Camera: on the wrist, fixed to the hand. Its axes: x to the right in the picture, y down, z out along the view.
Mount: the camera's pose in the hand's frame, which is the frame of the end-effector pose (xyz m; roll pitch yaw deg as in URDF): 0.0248 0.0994 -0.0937 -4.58 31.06 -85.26
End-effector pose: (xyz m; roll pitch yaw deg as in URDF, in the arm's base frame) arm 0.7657 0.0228 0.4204 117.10 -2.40 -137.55
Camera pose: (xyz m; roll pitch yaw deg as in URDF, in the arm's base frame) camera 0.7772 -0.0184 0.5525 167.66 31.43 -53.79
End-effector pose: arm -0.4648 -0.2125 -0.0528 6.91 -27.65 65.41
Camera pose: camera -0.5400 -0.1126 -0.1131 28.69 30.79 -0.69
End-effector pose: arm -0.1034 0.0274 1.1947 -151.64 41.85 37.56
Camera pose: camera 0.0103 -0.0516 1.2044 -125.03 -36.37 76.51
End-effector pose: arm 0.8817 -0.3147 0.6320 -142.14 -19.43 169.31
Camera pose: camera 0.8882 -0.1775 0.6525 134.39 -64.39 -66.47
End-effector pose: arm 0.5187 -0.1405 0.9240 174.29 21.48 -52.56
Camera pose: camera 0.4846 -0.2433 1.0109 -161.93 -21.89 23.55
